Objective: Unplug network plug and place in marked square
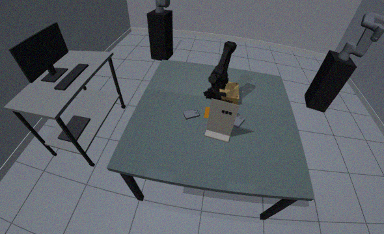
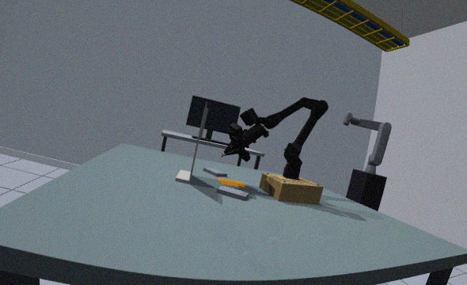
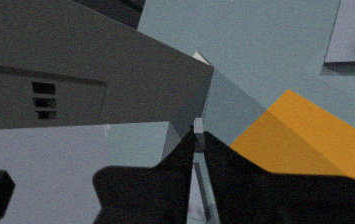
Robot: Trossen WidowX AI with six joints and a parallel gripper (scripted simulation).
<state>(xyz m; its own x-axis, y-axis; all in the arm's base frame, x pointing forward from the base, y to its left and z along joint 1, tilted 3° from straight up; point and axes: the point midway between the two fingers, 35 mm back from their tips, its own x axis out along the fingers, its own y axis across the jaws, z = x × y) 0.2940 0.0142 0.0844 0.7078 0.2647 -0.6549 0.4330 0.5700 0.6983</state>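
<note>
The orange marked square is 6 cm behind my gripper tip, 2 cm to the right of it and 12 cm below it. From my gripper tip the other things lie so: upright panel: 12 cm ahead, 7 cm to the left, 2 cm above.
</note>
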